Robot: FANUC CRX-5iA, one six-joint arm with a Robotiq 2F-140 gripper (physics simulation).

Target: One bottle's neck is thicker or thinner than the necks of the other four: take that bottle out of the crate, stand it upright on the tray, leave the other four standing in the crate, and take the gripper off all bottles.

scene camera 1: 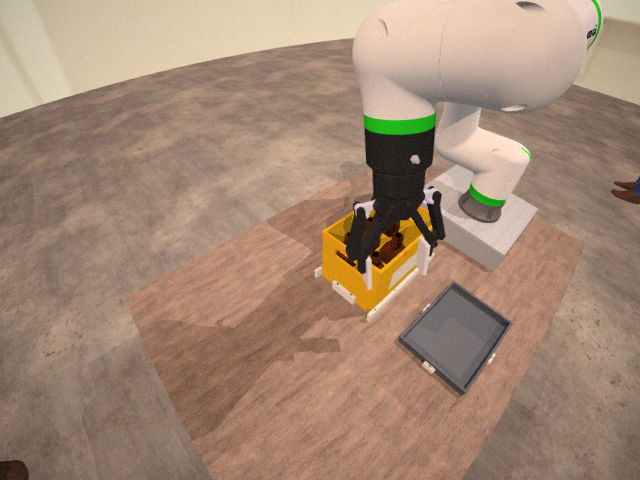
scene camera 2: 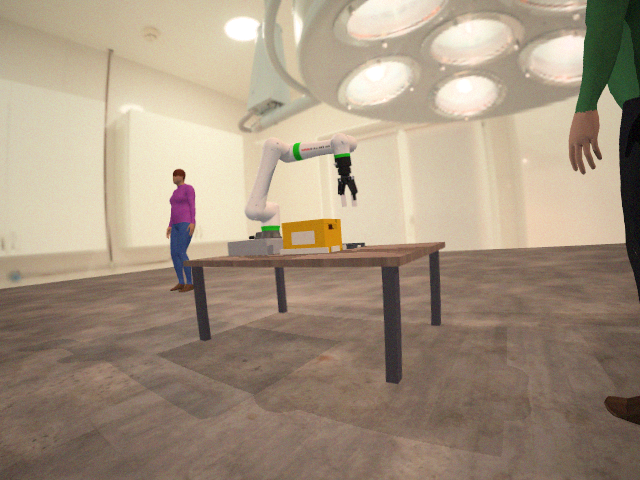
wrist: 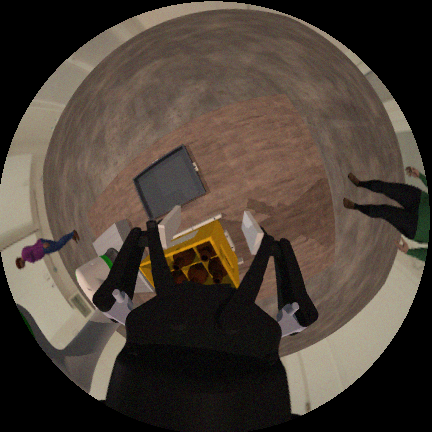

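Pixels of known places: gripper, between the fingertips: (scene camera 1: pixel 394 276) (scene camera 2: pixel 349 206) (wrist: pixel 211 216); arm's base, origin of its link: (scene camera 1: pixel 479 208).
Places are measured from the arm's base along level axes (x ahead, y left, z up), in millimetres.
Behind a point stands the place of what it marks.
Observation:
The yellow crate (scene camera 1: pixel 338 269) {y -142, x 544, z -5 mm} (scene camera 2: pixel 306 225) {y -205, x 439, z 65 mm} (wrist: pixel 227 250) {y -113, x 544, z 1 mm} stands on the table with several brown bottles inside. One bottle (scene camera 1: pixel 393 251) {y -64, x 424, z 39 mm} shows between the fingers in scene camera 1, and another bottle (wrist: pixel 198 273) {y -142, x 431, z 34 mm} shows in the wrist view. The gripper hides parts of the bottles, and I cannot tell which neck differs. The dark grey tray (scene camera 1: pixel 454 335) {y 175, x 434, z -79 mm} (wrist: pixel 170 182) {y 170, x 445, z -79 mm} lies beside the crate with no bottle on it. My gripper (scene camera 1: pixel 396 265) {y 33, x 580, z 158 mm} (scene camera 2: pixel 349 201) {y 33, x 580, z 158 mm} (wrist: pixel 211 216) {y 33, x 580, z 158 mm} is open and empty, pointing down, with its fingertips above the crate's height.
Pale guide strips (scene camera 1: pixel 392 295) {y -9, x 470, z -56 mm} lie around the crate's foot, and small pale blocks (scene camera 1: pixel 428 367) {y 175, x 558, z -70 mm} hold the tray's sides. The robot's grey base block (scene camera 1: pixel 496 245) {y 120, x 125, z -5 mm} stands behind the crate on the wooden table (scene camera 1: pixel 289 408) {y 22, x 847, z -85 mm}. Two people, one in purple (scene camera 2: pixel 181 204) and one in green (scene camera 2: pixel 599 67), stand away from the table.

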